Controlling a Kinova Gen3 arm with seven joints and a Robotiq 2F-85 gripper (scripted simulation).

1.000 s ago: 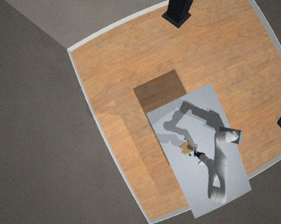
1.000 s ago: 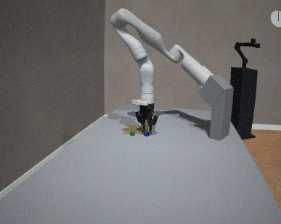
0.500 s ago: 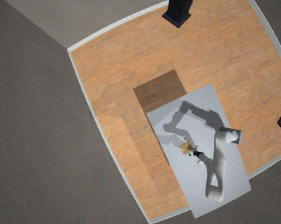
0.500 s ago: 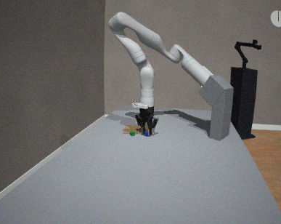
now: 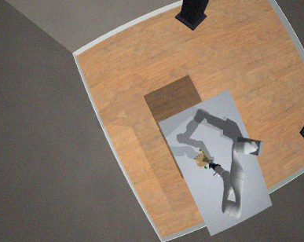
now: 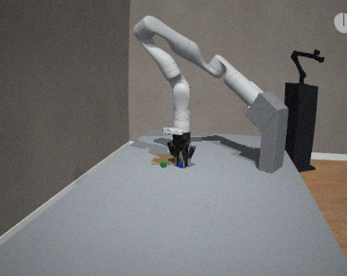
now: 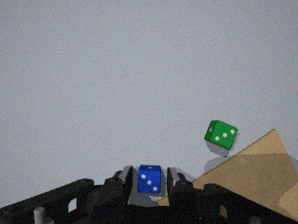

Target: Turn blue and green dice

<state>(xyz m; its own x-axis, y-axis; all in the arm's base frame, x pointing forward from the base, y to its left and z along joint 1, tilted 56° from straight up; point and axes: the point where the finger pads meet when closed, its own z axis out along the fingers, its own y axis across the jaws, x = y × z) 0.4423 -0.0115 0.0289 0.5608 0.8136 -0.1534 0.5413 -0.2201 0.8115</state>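
My hand is 1 cm above the blue die. Round my hand: green die (8 cm ahead, 2 cm to the right, 1 cm below); then tan mat (4 cm ahead, 11 cm to the right, 2 cm below); then yellow die (3 cm behind, 19 cm to the right, 1 cm below).
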